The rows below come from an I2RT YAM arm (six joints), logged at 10 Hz.
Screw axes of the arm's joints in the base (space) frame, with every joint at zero. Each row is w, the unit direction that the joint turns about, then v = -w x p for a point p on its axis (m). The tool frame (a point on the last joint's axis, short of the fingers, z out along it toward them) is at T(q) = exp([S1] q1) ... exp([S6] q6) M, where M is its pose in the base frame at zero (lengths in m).
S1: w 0 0 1 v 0 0 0
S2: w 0 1 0 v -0.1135 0 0.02
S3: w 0 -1 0 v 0.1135 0 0.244
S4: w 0 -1 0 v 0.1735 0 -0.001
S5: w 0 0 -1 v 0 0.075 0
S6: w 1 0 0 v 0 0.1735 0
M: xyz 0.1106 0 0.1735 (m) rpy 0 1.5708 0 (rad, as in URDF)
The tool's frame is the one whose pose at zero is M.
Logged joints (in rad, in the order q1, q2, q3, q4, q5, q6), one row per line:
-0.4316 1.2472 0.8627 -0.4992 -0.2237 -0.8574
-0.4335 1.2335 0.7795 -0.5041 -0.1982 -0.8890
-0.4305 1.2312 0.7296 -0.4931 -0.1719 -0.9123
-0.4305 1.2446 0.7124 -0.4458 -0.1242 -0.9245
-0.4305 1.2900 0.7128 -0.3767 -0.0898 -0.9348
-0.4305 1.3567 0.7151 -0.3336 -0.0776 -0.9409
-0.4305 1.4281 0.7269 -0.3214 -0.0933 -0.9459
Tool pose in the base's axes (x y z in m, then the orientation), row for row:
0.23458 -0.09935 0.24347 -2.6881 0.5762 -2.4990
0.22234 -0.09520 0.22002 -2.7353 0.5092 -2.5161
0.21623 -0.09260 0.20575 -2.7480 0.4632 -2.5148
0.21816 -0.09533 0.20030 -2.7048 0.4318 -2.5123
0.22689 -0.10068 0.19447 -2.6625 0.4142 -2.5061
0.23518 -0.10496 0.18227 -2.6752 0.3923 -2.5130
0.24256 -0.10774 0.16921 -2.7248 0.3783 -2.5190
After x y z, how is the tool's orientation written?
As angles about the fixed x, y, z axes (roll, pitch, yaw), in radians.
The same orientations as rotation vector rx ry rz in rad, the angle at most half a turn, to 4 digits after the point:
-0.6129 2.3704 -0.3061
-0.6475 2.4419 -0.2924
-0.6770 2.4808 -0.3004
-0.6783 2.4895 -0.3690
-0.6782 2.4846 -0.4279
-0.6865 2.5083 -0.4272
-0.7051 2.5396 -0.3757

